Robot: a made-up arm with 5 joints.
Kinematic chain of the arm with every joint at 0, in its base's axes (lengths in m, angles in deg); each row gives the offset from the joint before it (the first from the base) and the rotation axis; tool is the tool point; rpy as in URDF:
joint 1: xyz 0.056 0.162 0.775 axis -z
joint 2: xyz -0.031 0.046 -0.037 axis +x
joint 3: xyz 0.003 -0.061 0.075 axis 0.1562 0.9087 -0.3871
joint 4: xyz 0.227 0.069 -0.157 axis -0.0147 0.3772 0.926
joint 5: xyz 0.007 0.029 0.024 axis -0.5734 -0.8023 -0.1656
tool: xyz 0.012 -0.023 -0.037 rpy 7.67 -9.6 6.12
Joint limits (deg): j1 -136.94..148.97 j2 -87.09..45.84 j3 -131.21..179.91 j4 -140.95..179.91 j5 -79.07..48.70
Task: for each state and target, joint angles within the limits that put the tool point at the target. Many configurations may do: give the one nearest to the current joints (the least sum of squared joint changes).
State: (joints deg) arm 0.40 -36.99 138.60 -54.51 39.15
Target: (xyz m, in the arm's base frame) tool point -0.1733 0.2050 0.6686
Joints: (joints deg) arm -7.45 -32.50 135.39 -86.66 48.70
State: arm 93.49 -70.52 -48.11 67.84 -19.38
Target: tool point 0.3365 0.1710 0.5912
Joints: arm 61.55 -86.27 -90.30 61.97 -7.55
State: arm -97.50 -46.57 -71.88 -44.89 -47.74
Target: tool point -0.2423 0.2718 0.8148
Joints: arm -104.15 -28.95 -73.70 -43.18 -46.86
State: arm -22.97 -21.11 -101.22 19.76 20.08
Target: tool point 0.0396 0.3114 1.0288
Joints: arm -28.90 19.52 -104.62 18.52 18.84
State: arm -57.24 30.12 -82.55 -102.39 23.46
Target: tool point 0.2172 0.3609 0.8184
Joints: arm -33.29 13.95 -39.07 -89.46 -5.55
